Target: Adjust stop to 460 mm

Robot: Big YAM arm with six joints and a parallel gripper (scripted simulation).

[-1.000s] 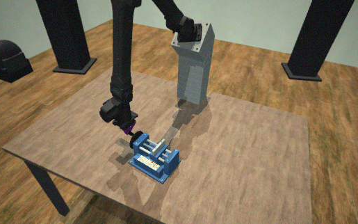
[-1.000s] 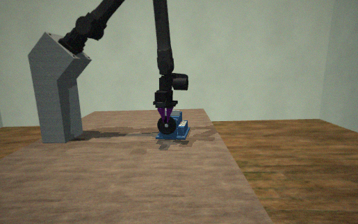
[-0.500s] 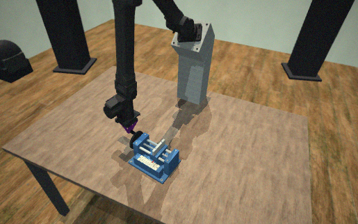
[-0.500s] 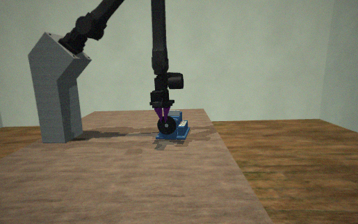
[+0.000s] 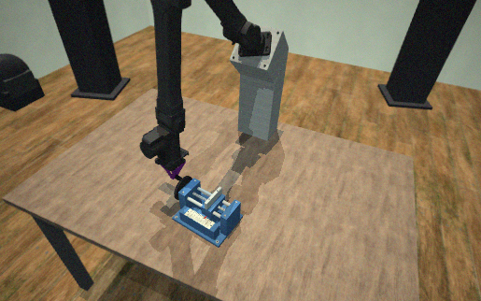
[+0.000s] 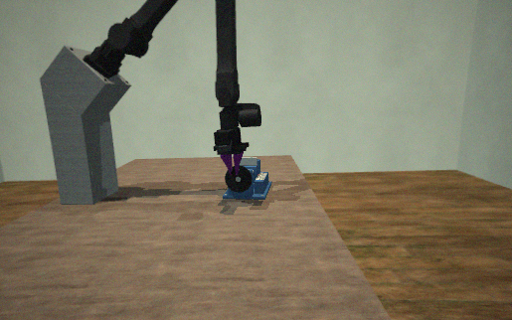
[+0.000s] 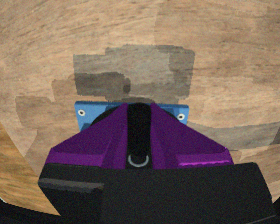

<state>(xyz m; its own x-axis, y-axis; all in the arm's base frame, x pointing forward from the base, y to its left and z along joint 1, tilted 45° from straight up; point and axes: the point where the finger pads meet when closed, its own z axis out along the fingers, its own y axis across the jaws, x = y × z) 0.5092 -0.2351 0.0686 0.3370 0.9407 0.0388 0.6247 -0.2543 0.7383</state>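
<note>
The dark handle is 10 mm ahead of my hand and 10 mm to the left of it. Round my hand: black handwheel 10 mm ahead, 20 mm to the left, 10 mm below; then stop fixture 90 mm ahead, 150 mm to the left, 20 mm below.
</note>
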